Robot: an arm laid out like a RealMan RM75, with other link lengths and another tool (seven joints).
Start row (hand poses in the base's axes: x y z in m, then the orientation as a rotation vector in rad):
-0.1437, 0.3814, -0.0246, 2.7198, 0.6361, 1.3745
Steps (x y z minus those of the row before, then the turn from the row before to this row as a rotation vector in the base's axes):
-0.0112, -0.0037, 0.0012, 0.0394, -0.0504, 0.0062
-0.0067, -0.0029, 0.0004, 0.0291, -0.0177, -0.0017
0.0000, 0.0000, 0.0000, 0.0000, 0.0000, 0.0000
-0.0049, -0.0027, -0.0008, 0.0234, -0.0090, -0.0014
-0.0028, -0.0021, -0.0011, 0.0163, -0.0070, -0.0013
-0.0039, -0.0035, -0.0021, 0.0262, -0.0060, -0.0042
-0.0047, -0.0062, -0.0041, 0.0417, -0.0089, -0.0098
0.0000, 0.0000, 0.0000, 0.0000, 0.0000, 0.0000
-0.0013, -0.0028, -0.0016, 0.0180, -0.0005, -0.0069
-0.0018, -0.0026, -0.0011, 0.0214, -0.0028, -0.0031
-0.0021, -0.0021, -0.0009, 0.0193, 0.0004, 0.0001
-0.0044, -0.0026, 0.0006, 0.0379, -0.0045, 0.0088
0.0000, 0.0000, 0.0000, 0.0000, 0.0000, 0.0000
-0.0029, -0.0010, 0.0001, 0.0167, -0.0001, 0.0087
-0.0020, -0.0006, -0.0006, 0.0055, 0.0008, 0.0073
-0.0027, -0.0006, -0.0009, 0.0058, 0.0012, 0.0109
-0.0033, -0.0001, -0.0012, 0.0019, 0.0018, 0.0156
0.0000, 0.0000, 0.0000, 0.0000, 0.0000, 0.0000
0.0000, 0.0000, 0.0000, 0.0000, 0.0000, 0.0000
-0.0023, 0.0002, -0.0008, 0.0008, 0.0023, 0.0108
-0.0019, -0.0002, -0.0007, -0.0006, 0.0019, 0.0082
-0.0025, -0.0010, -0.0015, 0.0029, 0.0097, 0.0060
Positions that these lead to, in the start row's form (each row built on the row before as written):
-0.1549, 0.3777, -0.0234, 2.7055, 0.6213, 1.4674
-0.1616, 0.3748, -0.0230, -2.6779, -0.5943, -1.4919
-0.1616, 0.3748, -0.0230, -2.6779, -0.5943, -1.4919
-0.1665, 0.3721, -0.0238, -2.6562, -0.5719, -1.5024
-0.1693, 0.3700, -0.0249, -2.6408, -0.5560, -1.5107
-0.1732, 0.3665, -0.0270, -2.6205, -0.5277, -1.5169
-0.1779, 0.3603, -0.0311, -2.5903, -0.4793, -1.5260
-0.1779, 0.3603, -0.0311, -2.5903, -0.4793, -1.5260
-0.1792, 0.3575, -0.0327, -2.5809, -0.4550, -1.5259
-0.1810, 0.3549, -0.0338, -2.5650, -0.4328, -1.5271
-0.1831, 0.3528, -0.0347, -2.5507, -0.4161, -1.5231
-0.1875, 0.3502, -0.0341, -2.5140, -0.3946, -1.5192
-0.1875, 0.3502, -0.0341, -2.5140, -0.3946, -1.5192
-0.1904, 0.3492, -0.0340, -2.4963, -0.3907, -1.5132
-0.1924, 0.3486, -0.0346, -2.4885, -0.3946, -1.5085
-0.1951, 0.3480, -0.0355, -2.4787, -0.4024, -1.5018
-0.1984, 0.3479, -0.0367, -2.4695, -0.4188, -1.4932
-0.1984, 0.3479, -0.0367, -2.4695, -0.4188, -1.4932
-0.1984, 0.3479, -0.0367, -2.4695, -0.4188, -1.4932
-0.2007, 0.3481, -0.0375, -2.4642, -0.4303, -1.4859
-0.2026, 0.3479, -0.0382, -2.4611, -0.4400, -1.4804
-0.2051, 0.3469, -0.0397, -2.4615, -0.4427, -1.4651

